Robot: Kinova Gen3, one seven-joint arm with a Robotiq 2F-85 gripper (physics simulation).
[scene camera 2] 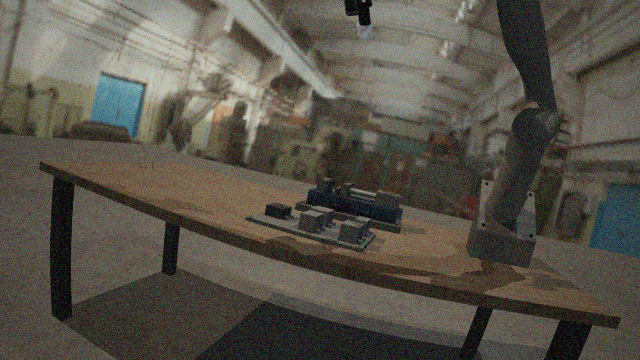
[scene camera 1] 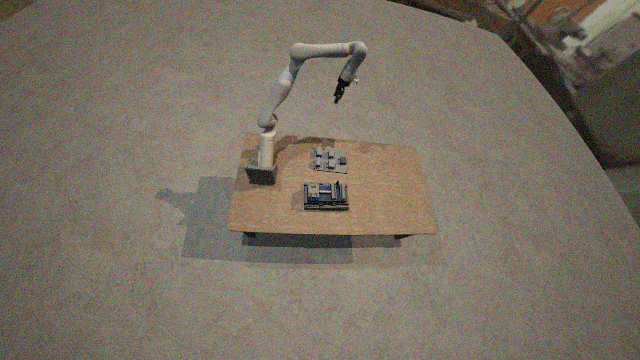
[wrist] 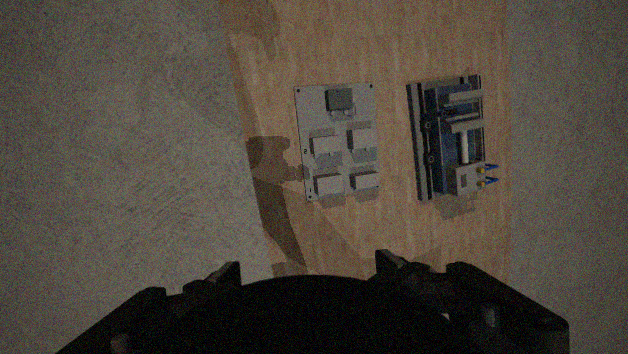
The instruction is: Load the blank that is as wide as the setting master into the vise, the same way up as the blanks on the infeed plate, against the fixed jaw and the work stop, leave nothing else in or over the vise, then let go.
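Where they show: gripper, fingertip midpoint: [scene camera 2: 359,20] [scene camera 1: 335,99] [wrist: 308,271]; arm's base, link origin: [scene camera 2: 500,208] [scene camera 1: 265,165].
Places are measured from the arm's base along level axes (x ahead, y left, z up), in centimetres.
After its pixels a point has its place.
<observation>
My gripper [scene camera 1: 338,99] @(x 43.2, y 30.5, z 29.4 cm) [scene camera 2: 359,15] @(x 43.2, y 30.5, z 29.4 cm) [wrist: 308,271] @(x 43.2, y 30.5, z 29.4 cm) is open and empty. It hangs high above the back edge of the wooden table [scene camera 1: 380,196] @(x 80.8, y -18.0, z -13.2 cm) [scene camera 2: 178,192] @(x 82.9, y 11.5, z -13.2 cm) [wrist: 395,43] @(x 65.8, y -7.3, z -13.2 cm). The grey infeed plate [scene camera 1: 341,170] @(x 53.5, y 3.0, z -12.4 cm) [scene camera 2: 261,220] @(x 56.4, y 19.6, z -12.4 cm) [wrist: 307,105] @(x 55.6, y 17.7, z -12.4 cm) carries several light grey blanks of differing widths, among them one [wrist: 326,144] @(x 46.6, y 16.4, z -8.8 cm) [scene camera 2: 311,220] @(x 46.0, y 19.3, z -9.8 cm) and another [wrist: 363,137] @(x 46.1, y 7.7, z -8.8 cm). The darker setting master [wrist: 339,99] @(x 55.3, y 11.0, z -9.9 cm) [scene camera 1: 342,159] @(x 54.7, y 11.1, z -9.9 cm) [scene camera 2: 278,209] @(x 54.7, y 13.6, z -10.3 cm) sits at one end of the plate. The blue vise [scene camera 1: 326,196] @(x 39.4, y -19.1, z -7.2 cm) [scene camera 2: 353,206] @(x 40.0, y -10.9, z -9.0 cm) [wrist: 440,142] @(x 40.6, y -11.1, z -7.2 cm) stands beside the plate. Its jaw gap is too small to read.
The arm's grey base block [scene camera 1: 261,174] @(x -2.2, y -6.2, z -0.1 cm) [scene camera 2: 501,241] @(x -0.5, y 5.8, z -7.7 cm) stands on the table's corner near the plate. Two blue fittings [wrist: 489,173] @(x 32.1, y -20.2, z -2.2 cm) stick out of the vise's end. The table's edges drop to the concrete floor on all sides.
</observation>
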